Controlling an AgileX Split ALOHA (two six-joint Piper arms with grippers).
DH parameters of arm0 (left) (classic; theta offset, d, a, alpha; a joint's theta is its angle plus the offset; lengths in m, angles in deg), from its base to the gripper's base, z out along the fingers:
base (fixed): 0 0 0 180
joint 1: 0 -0.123 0 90
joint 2: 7.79 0 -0.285 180
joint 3: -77.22 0 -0.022 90
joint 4: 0 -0.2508 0 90
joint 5: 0 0 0.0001 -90
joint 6: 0 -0.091 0 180
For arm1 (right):
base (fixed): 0 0 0 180
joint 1: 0 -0.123 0 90
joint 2: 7.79 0 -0.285 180
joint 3: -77.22 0 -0.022 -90
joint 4: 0 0.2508 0 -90
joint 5: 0 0 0.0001 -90
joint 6: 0 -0.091 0 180
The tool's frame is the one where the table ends.
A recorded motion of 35 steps. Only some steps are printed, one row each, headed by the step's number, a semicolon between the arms.
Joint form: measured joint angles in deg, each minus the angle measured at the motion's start. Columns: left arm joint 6, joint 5, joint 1, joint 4, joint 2, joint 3; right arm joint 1, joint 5, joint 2, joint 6, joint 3, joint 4.
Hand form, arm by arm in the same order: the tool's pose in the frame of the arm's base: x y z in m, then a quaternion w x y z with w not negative. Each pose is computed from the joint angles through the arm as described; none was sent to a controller.
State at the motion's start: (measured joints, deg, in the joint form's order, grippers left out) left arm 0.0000 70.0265 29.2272 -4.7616 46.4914 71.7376; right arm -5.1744 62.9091 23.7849 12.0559 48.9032 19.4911
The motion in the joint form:
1: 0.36 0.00 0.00 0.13 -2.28 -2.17; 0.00 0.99 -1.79 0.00 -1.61 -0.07
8: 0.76 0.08 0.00 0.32 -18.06 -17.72; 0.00 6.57 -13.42 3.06 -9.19 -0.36
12: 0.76 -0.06 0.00 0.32 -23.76 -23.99; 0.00 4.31 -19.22 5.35 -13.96 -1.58
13: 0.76 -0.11 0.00 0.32 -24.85 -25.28; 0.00 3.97 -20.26 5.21 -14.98 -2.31
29: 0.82 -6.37 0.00 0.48 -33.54 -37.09; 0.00 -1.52 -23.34 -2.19 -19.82 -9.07
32: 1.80 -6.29 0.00 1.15 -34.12 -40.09; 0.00 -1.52 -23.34 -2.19 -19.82 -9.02
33: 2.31 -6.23 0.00 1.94 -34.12 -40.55; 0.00 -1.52 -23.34 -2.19 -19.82 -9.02
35: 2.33 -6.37 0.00 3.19 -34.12 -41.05; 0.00 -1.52 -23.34 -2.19 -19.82 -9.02
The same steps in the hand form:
1: 0.0904 -0.0426 0.4353 0.42099 0.22189 0.87675 -0.06956; 0.0289 0.0299 0.3636 0.47498 -0.13622 0.85800 0.14030
8: 0.0423 -0.0161 0.3802 0.42149 0.21875 0.87703 -0.07294; -0.0069 0.0274 0.3229 0.46684 -0.17384 0.85803 0.12499
12: 0.0296 -0.0090 0.3539 0.41821 0.21937 0.87851 -0.07205; -0.0140 0.0247 0.3023 0.49378 -0.18576 0.84329 0.10271
13: 0.0276 -0.0078 0.3483 0.41707 0.21959 0.87903 -0.07173; -0.0145 0.0235 0.2975 0.49616 -0.18351 0.84307 0.09680
29: 0.0206 -0.0046 0.3016 0.44055 0.21930 0.86689 -0.07956; -0.0069 0.0139 0.2797 0.51797 -0.11552 0.84470 0.06959
32: 0.0219 -0.0063 0.2866 0.41948 0.21482 0.87800 -0.08374; -0.0070 0.0140 0.2797 0.51797 -0.11553 0.84466 0.07002
33: 0.0217 -0.0076 0.2841 0.41335 0.21137 0.88100 -0.09114; -0.0070 0.0140 0.2797 0.51797 -0.11553 0.84466 0.07002
35: 0.0215 -0.0095 0.2817 0.40772 0.21142 0.88254 -0.10096; -0.0070 0.0140 0.2797 0.51797 -0.11553 0.84466 0.07002

